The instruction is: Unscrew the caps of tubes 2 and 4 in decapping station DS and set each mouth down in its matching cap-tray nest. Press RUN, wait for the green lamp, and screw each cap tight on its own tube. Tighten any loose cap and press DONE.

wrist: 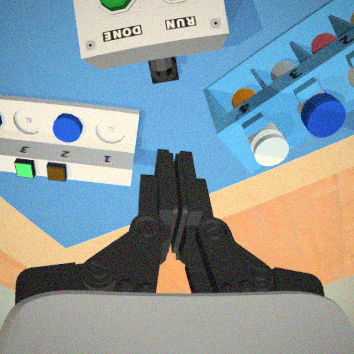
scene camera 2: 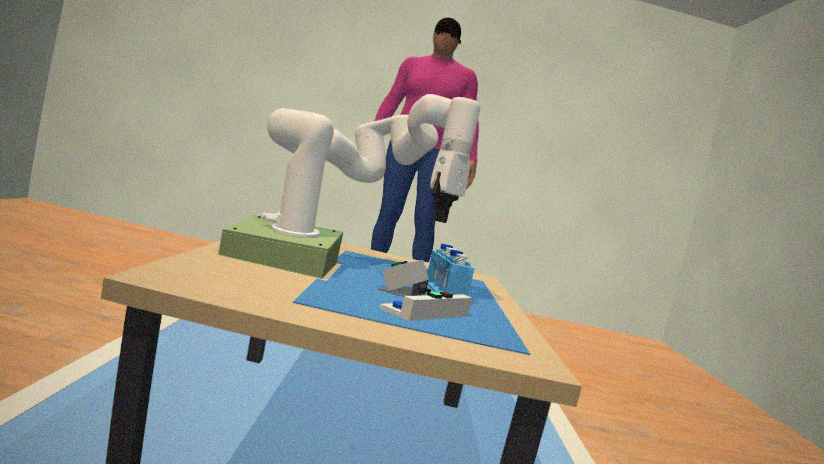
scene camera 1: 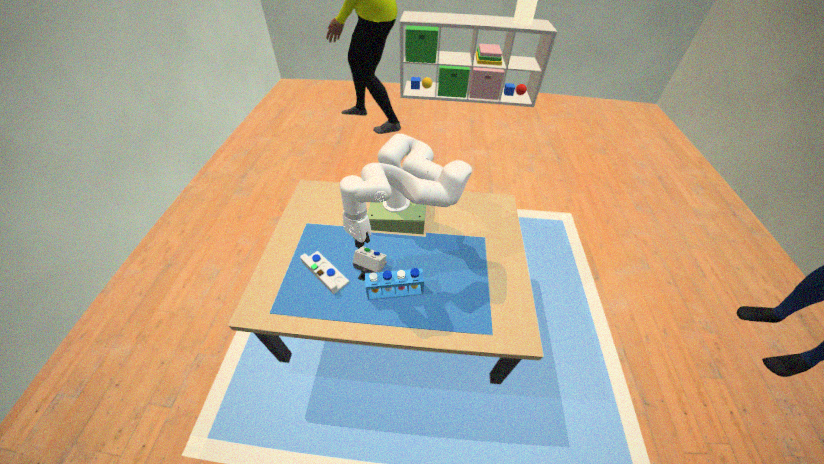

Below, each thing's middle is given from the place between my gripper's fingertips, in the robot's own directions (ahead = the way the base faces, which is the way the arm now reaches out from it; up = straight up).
My hand is 40 mm past the grey button box (scene camera 2: pixel 397 277), 20 mm to the right of it and 150 mm above it.
